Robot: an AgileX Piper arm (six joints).
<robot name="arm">
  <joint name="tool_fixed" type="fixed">
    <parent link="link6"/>
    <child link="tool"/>
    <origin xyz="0 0 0" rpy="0 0 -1.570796"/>
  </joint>
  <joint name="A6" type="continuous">
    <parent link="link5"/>
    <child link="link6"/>
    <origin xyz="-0.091 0 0" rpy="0 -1.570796 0"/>
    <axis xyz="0 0 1"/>
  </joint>
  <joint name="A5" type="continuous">
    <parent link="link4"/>
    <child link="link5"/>
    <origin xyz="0 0 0" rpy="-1.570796 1.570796 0"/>
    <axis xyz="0 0 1"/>
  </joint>
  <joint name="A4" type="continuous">
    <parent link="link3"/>
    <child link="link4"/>
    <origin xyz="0.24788 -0.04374 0" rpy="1.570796 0 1.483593"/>
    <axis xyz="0 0 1"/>
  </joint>
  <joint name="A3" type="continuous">
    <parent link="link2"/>
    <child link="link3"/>
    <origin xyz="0.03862 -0.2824 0" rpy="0 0 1.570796"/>
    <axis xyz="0 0 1"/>
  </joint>
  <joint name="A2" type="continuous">
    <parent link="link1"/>
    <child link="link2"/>
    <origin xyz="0 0 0" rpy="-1.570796 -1.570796 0"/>
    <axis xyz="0 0 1"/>
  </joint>
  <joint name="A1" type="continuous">
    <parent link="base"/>
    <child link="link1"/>
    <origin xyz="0 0 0.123"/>
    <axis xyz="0 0 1"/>
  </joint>
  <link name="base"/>
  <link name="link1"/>
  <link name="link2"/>
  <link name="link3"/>
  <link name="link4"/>
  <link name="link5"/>
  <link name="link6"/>
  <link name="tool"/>
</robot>
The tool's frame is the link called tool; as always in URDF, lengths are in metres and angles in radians. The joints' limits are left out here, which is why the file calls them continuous.
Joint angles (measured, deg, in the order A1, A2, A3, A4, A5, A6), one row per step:
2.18 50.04 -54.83 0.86 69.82 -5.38
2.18 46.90 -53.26 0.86 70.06 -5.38
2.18 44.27 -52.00 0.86 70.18 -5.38
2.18 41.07 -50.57 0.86 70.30 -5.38
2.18 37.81 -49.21 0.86 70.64 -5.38
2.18 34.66 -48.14 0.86 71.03 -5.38
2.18 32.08 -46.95 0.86 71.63 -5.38
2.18 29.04 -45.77 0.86 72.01 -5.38
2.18 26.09 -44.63 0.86 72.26 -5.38
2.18 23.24 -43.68 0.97 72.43 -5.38
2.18 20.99 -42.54 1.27 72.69 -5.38
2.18 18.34 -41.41 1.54 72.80 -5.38
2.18 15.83 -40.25 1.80 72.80 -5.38
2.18 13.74 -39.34 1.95 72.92 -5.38
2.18 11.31 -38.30 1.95 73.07 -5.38
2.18 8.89 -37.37 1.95 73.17 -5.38
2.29 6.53 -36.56 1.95 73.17 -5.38
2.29 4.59 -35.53 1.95 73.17 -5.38
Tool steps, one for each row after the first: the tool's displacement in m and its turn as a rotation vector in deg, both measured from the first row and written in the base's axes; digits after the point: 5 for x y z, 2 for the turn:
-0.01301 -0.00049 -0.00096 0.05 -1.33 0.00
-0.02358 -0.00089 -0.00196 0.10 -2.58 0.01
-0.03614 -0.00137 -0.00328 0.16 -4.23 0.01
-0.04893 -0.00186 -0.00505 0.22 -5.79 0.01
-0.06114 -0.00232 -0.00627 0.28 -7.47 0.02
-0.07109 -0.00269 -0.00960 0.31 -8.26 0.03
-0.08219 -0.00311 -0.01262 0.36 -9.74 0.03
-0.09248 -0.00350 -0.01594 0.42 -11.30 0.04
-0.10216 -0.00370 -0.01879 0.59 -13.03 0.07
-0.10929 -0.00352 -0.02337 0.90 -13.87 0.18
-0.11736 -0.00341 -0.02785 1.21 -15.27 0.28
-0.12443 -0.00329 -0.03270 1.50 -16.61 0.38
-0.13026 -0.00328 -0.03681 1.67 -17.66 0.45
-0.13675 -0.00352 -0.04175 1.71 -18.90 0.47
-0.14302 -0.00376 -0.04635 1.76 -20.29 0.48
-0.14893 -0.00401 -0.05048 1.83 -21.84 0.60
-0.15286 -0.00417 -0.05569 1.87 -22.74 0.61

